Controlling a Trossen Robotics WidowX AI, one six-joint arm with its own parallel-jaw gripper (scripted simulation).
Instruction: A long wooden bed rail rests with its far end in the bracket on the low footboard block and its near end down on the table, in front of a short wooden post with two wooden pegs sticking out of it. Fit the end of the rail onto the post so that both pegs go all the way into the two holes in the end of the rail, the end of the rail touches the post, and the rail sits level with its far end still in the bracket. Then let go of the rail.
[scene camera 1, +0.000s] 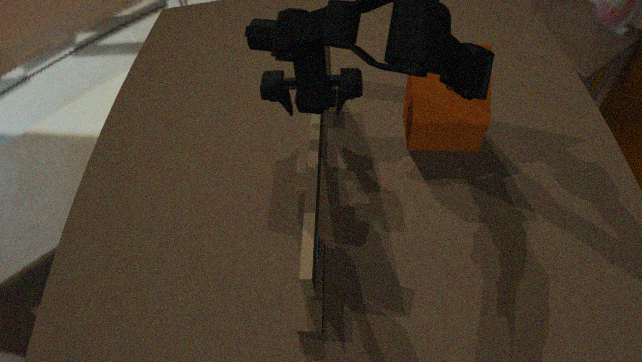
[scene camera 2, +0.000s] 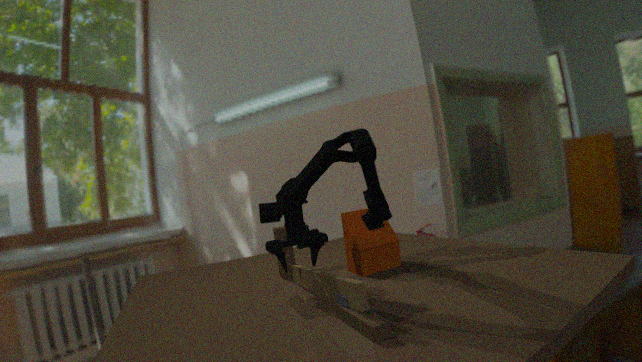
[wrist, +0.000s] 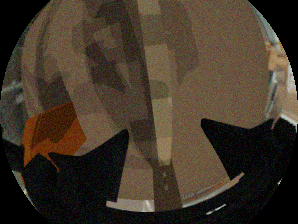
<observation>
The gripper (scene camera 1: 314, 113) is open, with nothing in its grasp. Also in view: a wooden bed rail (scene camera 1: 308, 260).
The gripper is seen too in scene camera 2 (scene camera 2: 300, 269) and in the wrist view (wrist: 166, 128).
</observation>
